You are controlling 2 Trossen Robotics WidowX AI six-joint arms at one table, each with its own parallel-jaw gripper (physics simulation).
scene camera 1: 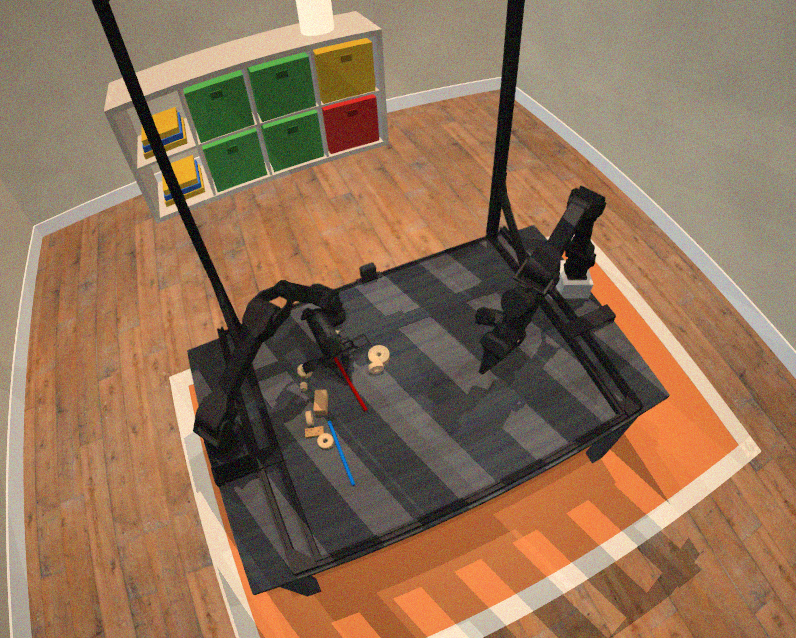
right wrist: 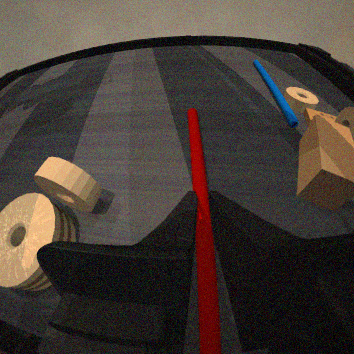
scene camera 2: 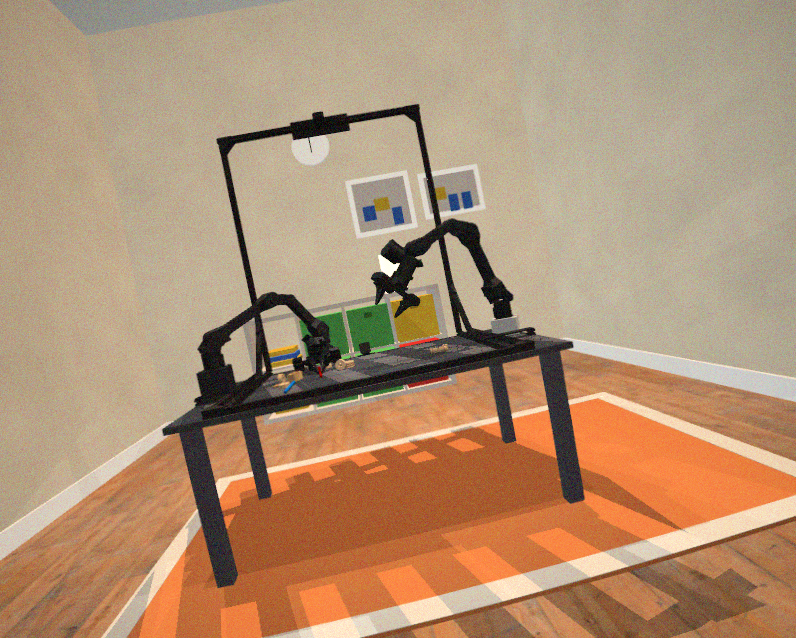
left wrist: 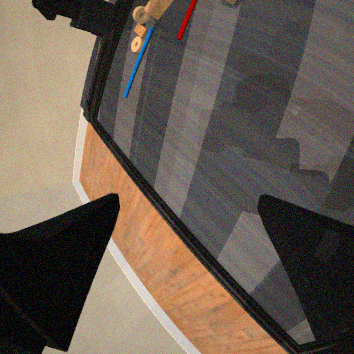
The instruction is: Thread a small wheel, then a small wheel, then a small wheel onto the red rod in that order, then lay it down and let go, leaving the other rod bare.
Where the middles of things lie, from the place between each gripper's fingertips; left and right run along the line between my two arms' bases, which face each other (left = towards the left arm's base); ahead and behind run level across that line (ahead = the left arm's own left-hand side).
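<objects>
Measured from my right hand, the wooden block [right wrist: 318, 160] is 1 cm above, 9 cm to the right and 2 cm ahead. The red rod [right wrist: 208, 312] is 4 cm behind my right hand.
My left hand is 19 cm above the red rod, 27 cm past it and 25 cm to the left of it. The wooden block, for its part, is 18 cm below my left hand, 35 cm to the right of it and 21 cm behind it.
</objects>
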